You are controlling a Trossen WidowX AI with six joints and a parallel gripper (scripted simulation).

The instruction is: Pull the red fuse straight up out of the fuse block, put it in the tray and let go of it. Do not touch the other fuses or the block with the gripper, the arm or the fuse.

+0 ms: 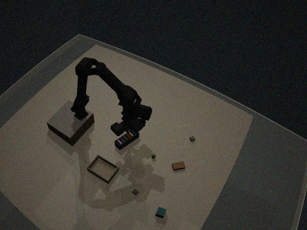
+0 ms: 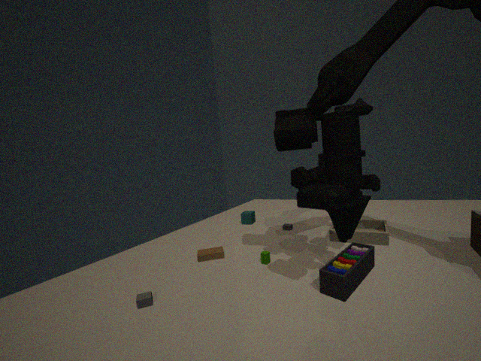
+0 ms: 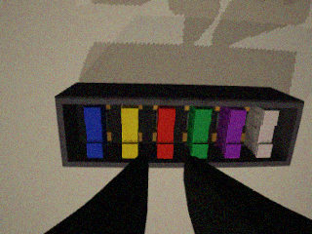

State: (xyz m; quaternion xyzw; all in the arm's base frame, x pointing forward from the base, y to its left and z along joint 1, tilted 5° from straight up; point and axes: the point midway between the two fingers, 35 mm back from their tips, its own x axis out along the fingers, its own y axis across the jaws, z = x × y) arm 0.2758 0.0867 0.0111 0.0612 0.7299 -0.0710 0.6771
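Now: the red fuse 50 mm below my gripper tip. From my gripper tip the other things lie so: yellow fuse: 50 mm below, 20 mm to the left; then green fuse: 50 mm below, 20 mm to the right; then blue fuse: 50 mm below, 40 mm to the left, 10 mm ahead.
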